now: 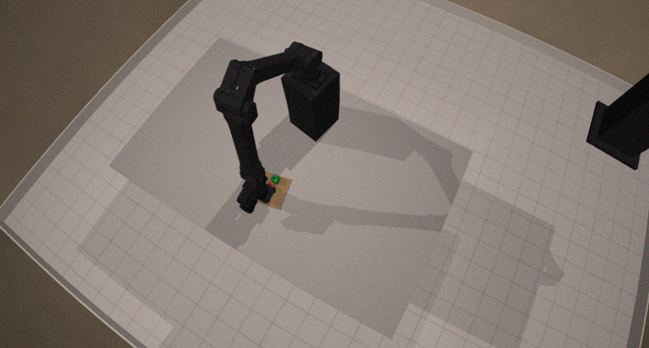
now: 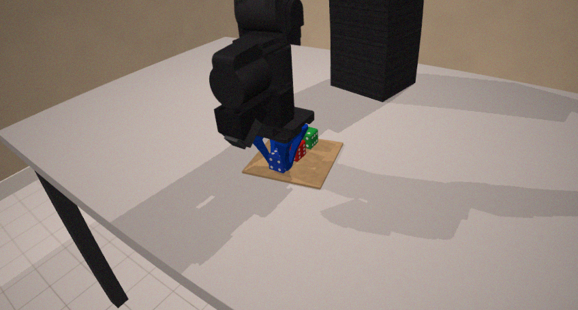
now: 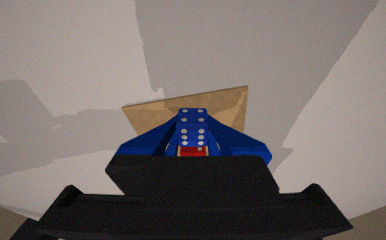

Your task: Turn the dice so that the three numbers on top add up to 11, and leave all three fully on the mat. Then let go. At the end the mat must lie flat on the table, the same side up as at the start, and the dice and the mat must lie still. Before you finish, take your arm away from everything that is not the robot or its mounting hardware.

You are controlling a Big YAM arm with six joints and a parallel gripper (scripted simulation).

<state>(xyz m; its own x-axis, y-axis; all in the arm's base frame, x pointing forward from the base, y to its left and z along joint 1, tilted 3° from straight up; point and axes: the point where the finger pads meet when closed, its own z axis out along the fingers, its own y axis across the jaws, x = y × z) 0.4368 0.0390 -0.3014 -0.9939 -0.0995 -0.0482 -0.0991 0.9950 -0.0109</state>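
The blue die is right at my hand. From my hand the other things lie so: tan mat 5 cm behind, 2 cm below; green die 9 cm behind, 1 cm to the right; red die 5 cm behind.
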